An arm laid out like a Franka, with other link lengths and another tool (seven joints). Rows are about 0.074 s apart.
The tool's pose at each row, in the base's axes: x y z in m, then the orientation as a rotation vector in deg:
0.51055 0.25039 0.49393 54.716 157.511 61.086
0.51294 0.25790 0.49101 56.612 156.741 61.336
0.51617 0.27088 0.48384 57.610 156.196 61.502
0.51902 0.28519 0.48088 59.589 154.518 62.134
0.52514 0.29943 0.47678 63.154 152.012 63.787
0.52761 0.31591 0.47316 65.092 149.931 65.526
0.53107 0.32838 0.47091 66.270 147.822 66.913
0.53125 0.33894 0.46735 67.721 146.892 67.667
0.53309 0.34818 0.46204 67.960 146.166 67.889
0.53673 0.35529 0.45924 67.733 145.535 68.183
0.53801 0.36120 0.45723 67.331 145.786 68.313
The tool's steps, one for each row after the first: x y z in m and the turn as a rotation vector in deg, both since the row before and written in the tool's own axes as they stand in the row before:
0.00177 0.00376 0.00731 -0.288 -0.382 1.241
0.00361 0.00455 0.01402 -0.234 -0.284 0.648
0.00559 0.00760 0.01152 -0.899 -0.852 1.286
0.00315 0.00839 0.01329 -1.559 -0.793 2.477
0.00792 0.00710 0.01332 -1.578 -0.463 1.447
0.00516 0.00622 0.01035 -1.555 -0.684 0.895
0.00615 0.00218 0.00904 -0.585 -0.149 1.071
0.00376 0.00128 0.01006 -0.460 -0.373 0.159
0.00169 0.00315 0.00767 -0.517 -0.292 -0.144
0.00271 0.00172 0.00550 0.020 0.229 -0.240

